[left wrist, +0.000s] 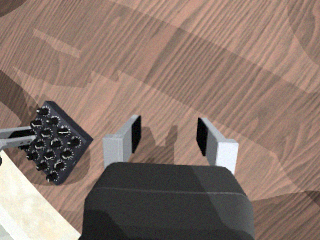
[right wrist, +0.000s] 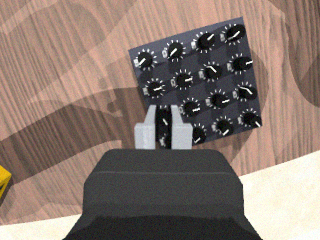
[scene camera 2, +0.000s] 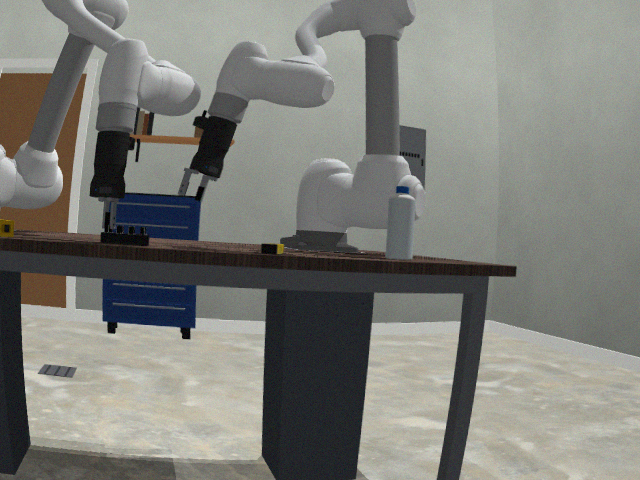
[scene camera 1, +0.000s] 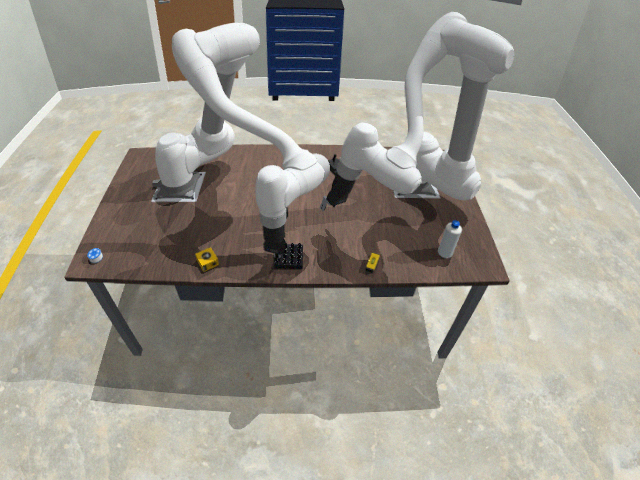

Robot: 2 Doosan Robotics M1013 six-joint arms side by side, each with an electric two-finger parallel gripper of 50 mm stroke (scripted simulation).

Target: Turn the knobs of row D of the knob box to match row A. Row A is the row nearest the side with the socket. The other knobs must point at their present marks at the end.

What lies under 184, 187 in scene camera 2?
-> The left gripper.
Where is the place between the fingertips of the right gripper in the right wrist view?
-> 163, 116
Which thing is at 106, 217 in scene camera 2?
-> The right gripper.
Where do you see a white bottle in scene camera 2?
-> At 401, 207
